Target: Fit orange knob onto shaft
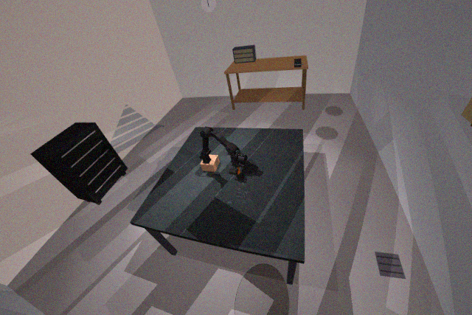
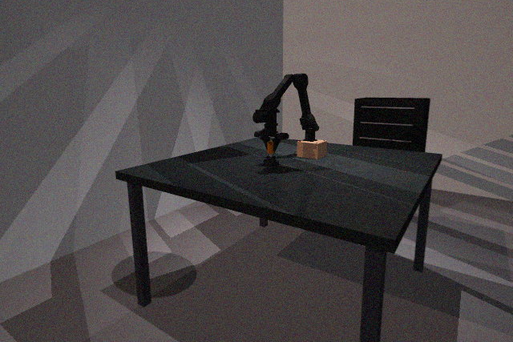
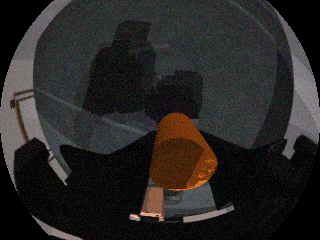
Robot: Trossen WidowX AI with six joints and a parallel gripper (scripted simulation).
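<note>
The orange knob lies 3 cm above my gripper tip. The rest, counted from my gripper tip: round pedestal: 4 cm below.
</note>
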